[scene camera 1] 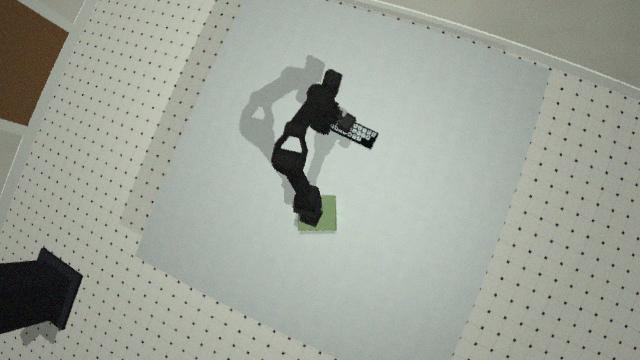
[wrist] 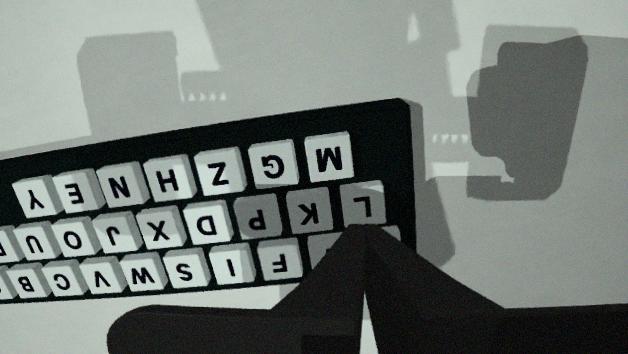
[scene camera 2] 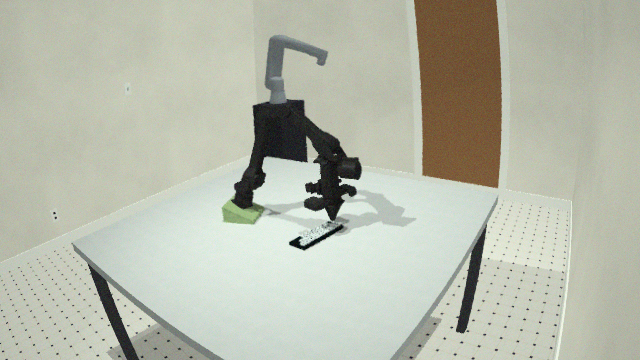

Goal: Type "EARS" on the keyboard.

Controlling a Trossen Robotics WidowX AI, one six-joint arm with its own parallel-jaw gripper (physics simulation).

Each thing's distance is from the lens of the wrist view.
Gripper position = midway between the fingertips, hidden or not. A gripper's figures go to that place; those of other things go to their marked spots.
my gripper (wrist: 361, 237): 11 cm
black keyboard (wrist: 303, 157): 12 cm
